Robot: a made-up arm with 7 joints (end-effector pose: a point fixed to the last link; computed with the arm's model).
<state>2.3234 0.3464 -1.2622 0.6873 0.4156 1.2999 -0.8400</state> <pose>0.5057 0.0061 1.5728 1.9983 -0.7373 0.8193</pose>
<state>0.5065 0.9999 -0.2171 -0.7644 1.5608 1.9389 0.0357</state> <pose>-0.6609 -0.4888 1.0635 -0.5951 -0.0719 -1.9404</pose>
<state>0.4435 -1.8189 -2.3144 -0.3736 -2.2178 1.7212 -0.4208</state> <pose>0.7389 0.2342 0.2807 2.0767 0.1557 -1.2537</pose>
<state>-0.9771 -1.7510 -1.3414 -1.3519 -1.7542 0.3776 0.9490</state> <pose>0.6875 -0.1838 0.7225 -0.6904 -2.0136 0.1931</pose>
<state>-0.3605 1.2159 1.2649 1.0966 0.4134 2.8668 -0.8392</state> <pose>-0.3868 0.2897 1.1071 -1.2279 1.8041 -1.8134</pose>
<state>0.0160 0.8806 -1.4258 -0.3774 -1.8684 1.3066 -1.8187</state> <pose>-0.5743 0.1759 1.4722 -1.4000 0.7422 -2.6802</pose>
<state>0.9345 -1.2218 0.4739 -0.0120 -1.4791 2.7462 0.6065</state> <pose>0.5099 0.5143 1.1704 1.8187 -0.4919 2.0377</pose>
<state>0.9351 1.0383 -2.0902 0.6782 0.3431 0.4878 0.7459</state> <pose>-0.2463 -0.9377 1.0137 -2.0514 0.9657 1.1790</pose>
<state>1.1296 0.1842 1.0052 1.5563 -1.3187 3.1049 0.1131</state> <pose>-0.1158 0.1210 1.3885 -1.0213 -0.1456 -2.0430</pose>
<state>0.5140 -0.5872 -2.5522 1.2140 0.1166 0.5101 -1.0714</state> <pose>0.1374 -0.2702 1.6455 -0.4650 -0.5016 -1.7589</pose>
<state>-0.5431 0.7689 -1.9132 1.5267 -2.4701 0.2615 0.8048</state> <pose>-0.7155 -0.3580 1.1222 1.3881 0.2331 2.4737</pose>
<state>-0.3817 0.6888 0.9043 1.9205 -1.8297 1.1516 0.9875</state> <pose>0.0348 0.3869 1.1619 0.1995 -1.1730 0.4247</pose>
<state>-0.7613 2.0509 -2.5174 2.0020 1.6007 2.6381 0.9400</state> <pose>-0.2674 -0.1155 0.4679 0.8574 -0.2521 -0.5243</pose>
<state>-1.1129 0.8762 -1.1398 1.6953 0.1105 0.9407 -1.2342</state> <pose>-0.7056 -0.0150 1.1749 0.0785 -1.4739 -1.7366</pose>
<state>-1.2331 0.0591 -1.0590 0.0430 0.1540 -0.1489 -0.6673</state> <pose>-0.2438 0.0055 1.8291 -0.2885 -1.2585 -1.9594</pose>
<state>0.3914 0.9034 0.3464 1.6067 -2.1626 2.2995 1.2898</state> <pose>-0.2788 0.0612 1.2823 0.5973 -0.8150 1.5132</pose>
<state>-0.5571 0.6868 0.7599 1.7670 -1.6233 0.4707 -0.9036</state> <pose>0.1628 0.3405 1.3770 -1.4689 -0.4438 -0.3825</pose>
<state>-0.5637 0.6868 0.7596 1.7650 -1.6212 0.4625 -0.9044</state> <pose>0.1650 0.3386 1.3789 -1.4670 -0.4371 -0.3966</pose>
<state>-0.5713 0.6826 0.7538 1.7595 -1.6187 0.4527 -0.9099</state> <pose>0.1695 0.3328 1.3845 -1.4630 -0.4229 -0.4166</pose>
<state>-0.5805 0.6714 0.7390 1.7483 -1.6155 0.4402 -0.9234</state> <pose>0.1775 0.3204 1.3960 -1.4558 -0.3958 -0.4458</pose>
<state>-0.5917 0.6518 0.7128 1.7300 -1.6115 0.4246 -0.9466</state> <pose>0.1894 0.2994 1.4143 -1.4441 -0.3525 -0.4865</pose>
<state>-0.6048 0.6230 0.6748 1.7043 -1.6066 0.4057 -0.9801</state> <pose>0.2052 0.2683 1.4387 -1.4272 -0.2911 -0.5381</pose>
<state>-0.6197 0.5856 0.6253 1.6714 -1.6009 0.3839 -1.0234</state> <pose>0.2236 0.2262 1.4678 -1.4047 -0.2114 -0.5991</pose>
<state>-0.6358 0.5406 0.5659 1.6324 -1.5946 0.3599 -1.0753</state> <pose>0.2433 0.1736 1.4987 -1.3767 -0.1144 -0.6663</pose>
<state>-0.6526 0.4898 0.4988 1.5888 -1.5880 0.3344 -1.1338</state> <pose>0.2622 0.1118 1.5288 -1.3433 -0.0031 -0.7364</pose>
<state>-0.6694 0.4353 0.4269 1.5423 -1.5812 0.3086 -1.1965</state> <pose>0.2785 0.0437 1.5556 -1.3054 0.1183 -0.8053</pose>
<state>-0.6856 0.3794 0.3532 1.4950 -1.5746 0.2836 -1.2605</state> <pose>0.2911 -0.0271 1.5773 -1.2642 0.2441 -0.8698</pose>
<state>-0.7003 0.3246 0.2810 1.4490 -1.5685 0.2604 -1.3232</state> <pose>0.2994 -0.0964 1.5933 -1.2219 0.3686 -0.9269</pose>
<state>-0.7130 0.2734 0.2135 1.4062 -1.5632 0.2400 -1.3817</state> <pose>0.3036 -0.1601 1.6040 -1.1807 0.4851 -0.9752</pose>
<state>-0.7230 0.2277 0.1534 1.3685 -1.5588 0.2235 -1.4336</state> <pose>0.3050 -0.2153 1.6101 -1.1435 0.5883 -1.0130</pose>
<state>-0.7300 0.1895 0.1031 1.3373 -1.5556 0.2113 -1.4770</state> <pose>0.3049 -0.2598 1.6131 -1.1128 0.6738 -1.0405</pose>
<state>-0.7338 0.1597 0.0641 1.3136 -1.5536 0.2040 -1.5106</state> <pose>0.3048 -0.2928 1.6140 -1.0904 0.7389 -1.0576</pose>
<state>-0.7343 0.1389 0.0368 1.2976 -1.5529 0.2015 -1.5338</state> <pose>0.3053 -0.3144 1.6138 -1.0774 0.7824 -1.0655</pose>
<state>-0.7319 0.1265 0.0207 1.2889 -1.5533 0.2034 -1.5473</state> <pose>0.3070 -0.3258 1.6130 -1.0734 0.8057 -1.0650</pose>
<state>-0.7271 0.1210 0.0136 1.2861 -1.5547 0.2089 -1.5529</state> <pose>0.3097 -0.3290 1.6120 -1.0770 0.8125 -1.0583</pose>
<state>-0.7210 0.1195 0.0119 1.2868 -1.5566 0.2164 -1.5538</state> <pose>0.3131 -0.3274 1.6109 -1.0847 0.8096 -1.0478</pose>
